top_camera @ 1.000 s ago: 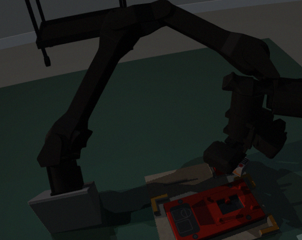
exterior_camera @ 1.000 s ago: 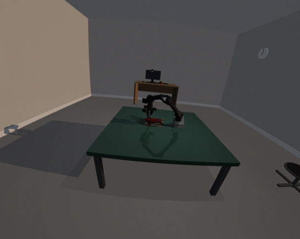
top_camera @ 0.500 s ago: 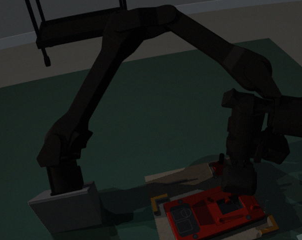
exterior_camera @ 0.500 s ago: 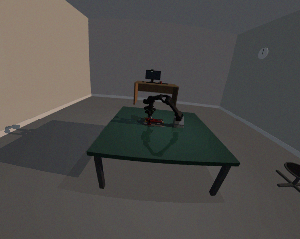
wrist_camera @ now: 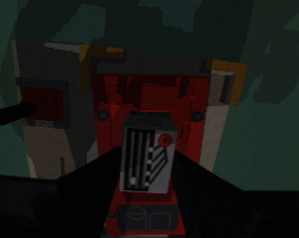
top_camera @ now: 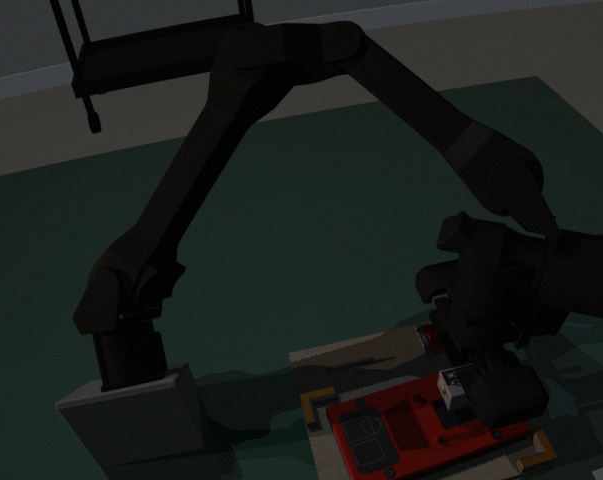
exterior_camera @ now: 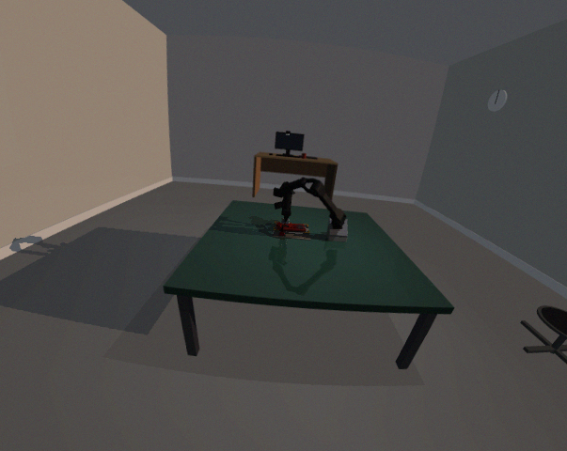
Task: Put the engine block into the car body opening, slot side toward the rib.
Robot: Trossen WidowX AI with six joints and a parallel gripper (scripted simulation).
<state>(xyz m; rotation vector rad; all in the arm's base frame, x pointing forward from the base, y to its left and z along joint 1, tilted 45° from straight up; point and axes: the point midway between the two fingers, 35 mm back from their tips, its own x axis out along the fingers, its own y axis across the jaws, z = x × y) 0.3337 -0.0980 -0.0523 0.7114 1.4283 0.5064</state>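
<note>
The grey holder is 10 cm to the left of my gripper tip, 3 cm below it and 3 cm ahead of it. The rest, counted from my gripper tip: engine block 1 cm below.
</note>
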